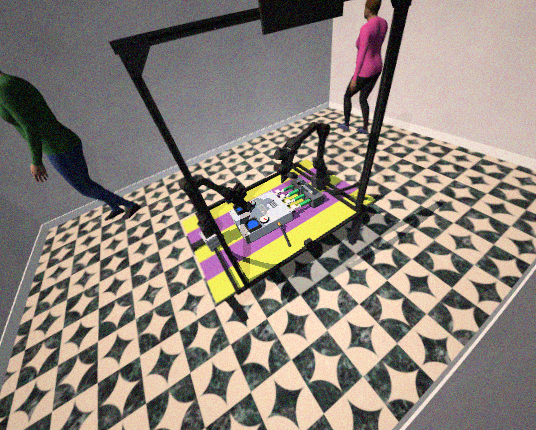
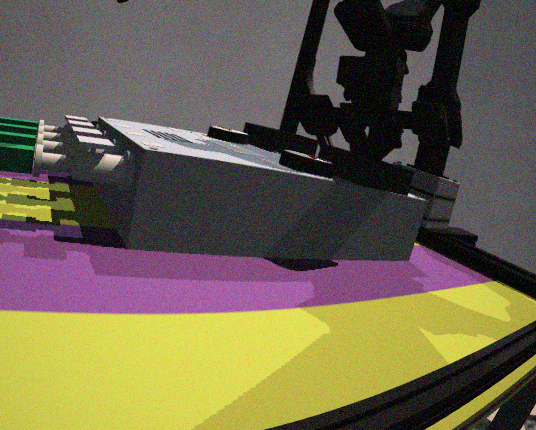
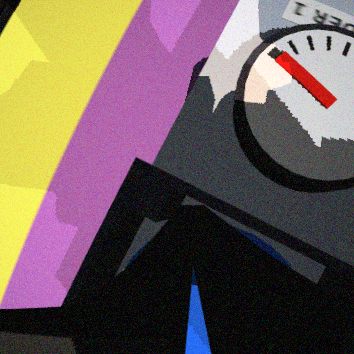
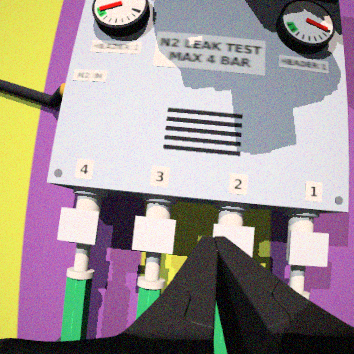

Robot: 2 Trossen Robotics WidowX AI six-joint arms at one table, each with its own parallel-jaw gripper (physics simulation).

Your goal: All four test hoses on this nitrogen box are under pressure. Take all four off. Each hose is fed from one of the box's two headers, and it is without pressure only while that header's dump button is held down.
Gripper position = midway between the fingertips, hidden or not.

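Note:
Right gripper [image 4: 211, 246] shut, holding nothing. Left gripper [image 3: 190, 216] visible. Hose 3 [image 4: 150, 283], hose 4 [image 4: 78, 281] also visible.

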